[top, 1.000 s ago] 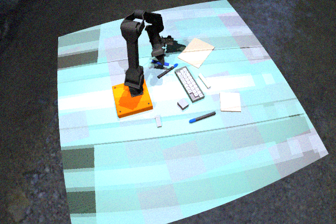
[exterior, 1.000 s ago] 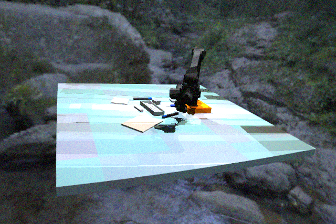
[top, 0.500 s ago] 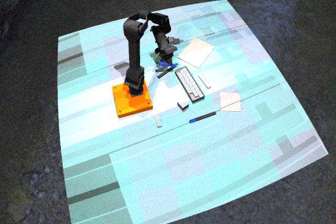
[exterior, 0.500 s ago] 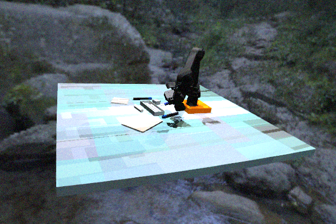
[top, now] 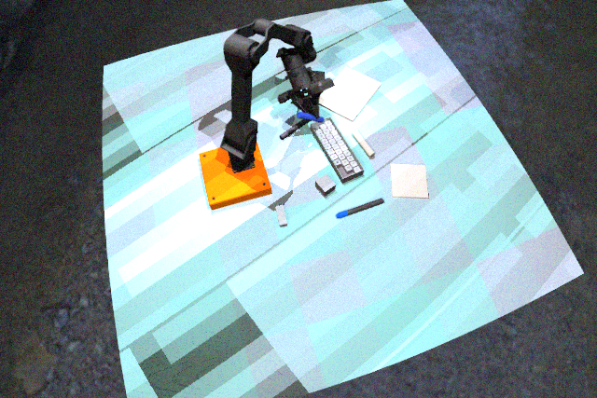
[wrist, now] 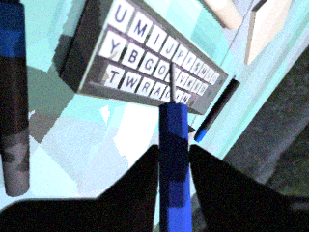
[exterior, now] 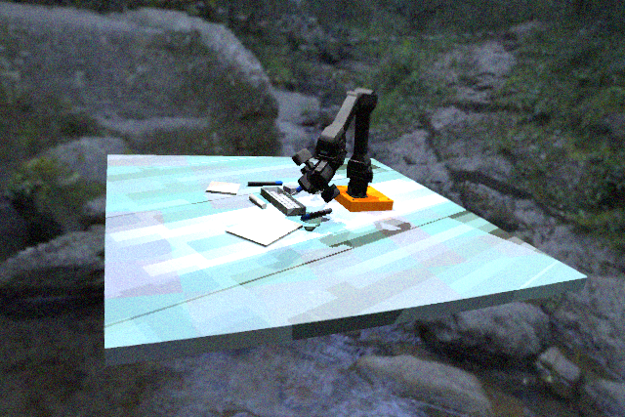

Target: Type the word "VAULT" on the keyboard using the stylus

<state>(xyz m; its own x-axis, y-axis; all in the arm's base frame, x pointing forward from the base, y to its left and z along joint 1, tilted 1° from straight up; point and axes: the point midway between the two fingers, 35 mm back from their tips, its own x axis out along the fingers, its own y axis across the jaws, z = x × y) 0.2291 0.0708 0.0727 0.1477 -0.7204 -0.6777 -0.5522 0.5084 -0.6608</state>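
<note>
The stylus is 1 cm ahead of my gripper tip and 1 cm below it. From my gripper tip the other things lie so: tan sheet: 17 cm ahead, 14 cm to the left, 9 cm below; grey cube: 3 cm behind, 18 cm to the right, 8 cm below; white cylinder: 13 cm ahead, 7 cm to the right, 8 cm below.
</note>
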